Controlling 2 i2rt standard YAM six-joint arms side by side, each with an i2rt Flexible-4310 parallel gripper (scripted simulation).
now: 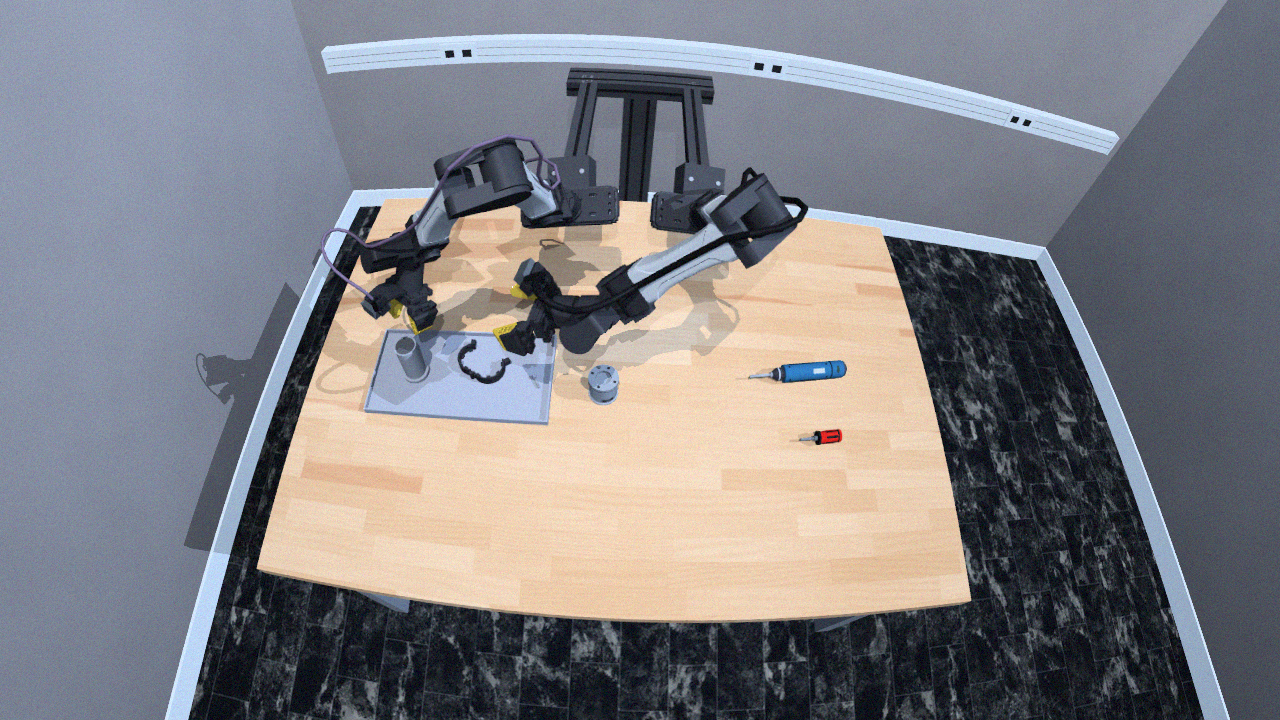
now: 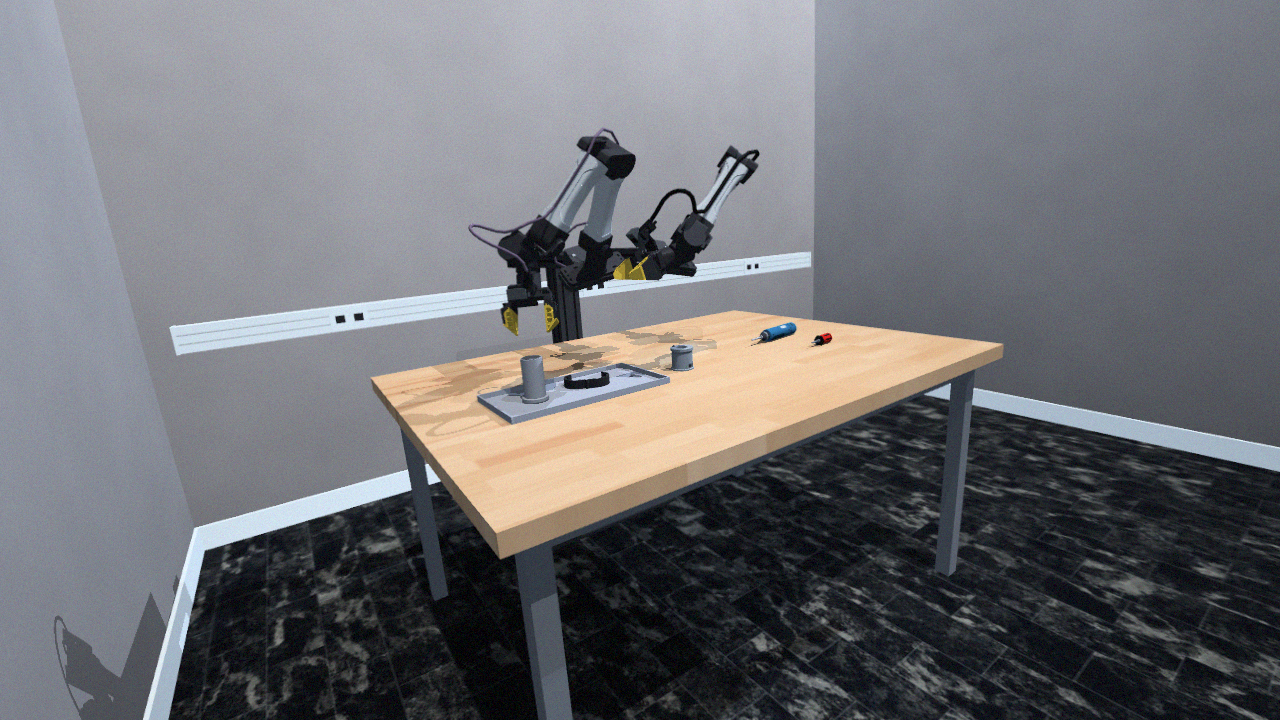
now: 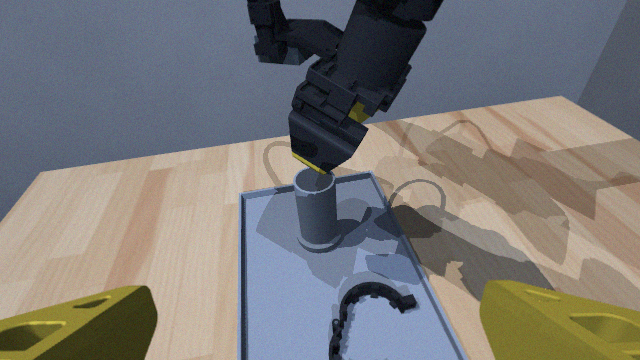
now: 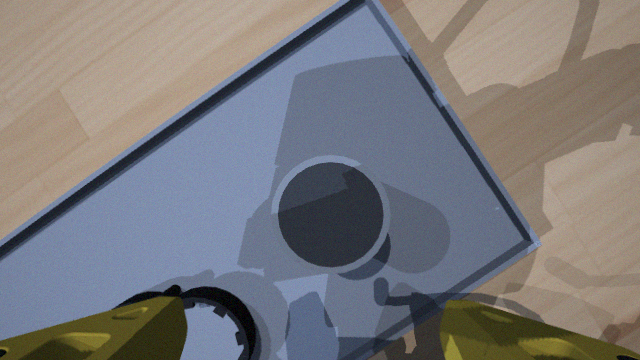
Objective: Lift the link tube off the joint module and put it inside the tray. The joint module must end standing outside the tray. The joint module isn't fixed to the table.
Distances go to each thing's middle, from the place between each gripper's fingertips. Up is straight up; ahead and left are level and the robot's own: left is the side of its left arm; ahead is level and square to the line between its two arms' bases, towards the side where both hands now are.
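Looking from my right hand (image 1: 406, 325), I find the grey link tube (image 2: 532, 369) 2 cm to the right, 1 cm ahead and 11 cm below. The joint module (image 1: 603, 379) is 41 cm to the left of my right hand and 3 cm ahead of it, 14 cm below it. As for the tray (image 1: 448, 392), it is 9 cm to the left of that same right hand, 2 cm ahead of it and 16 cm below it.
Counted from my left hand (image 2: 621, 276), the joint module is 10 mm behind, 170 mm to the left and 240 mm below. The grey link tube is 30 mm behind my left hand, 250 mm to the right of it and 220 mm below it. I see the tray 150 mm to the right of my left hand and 30 mm behind it, and it is 270 mm below.
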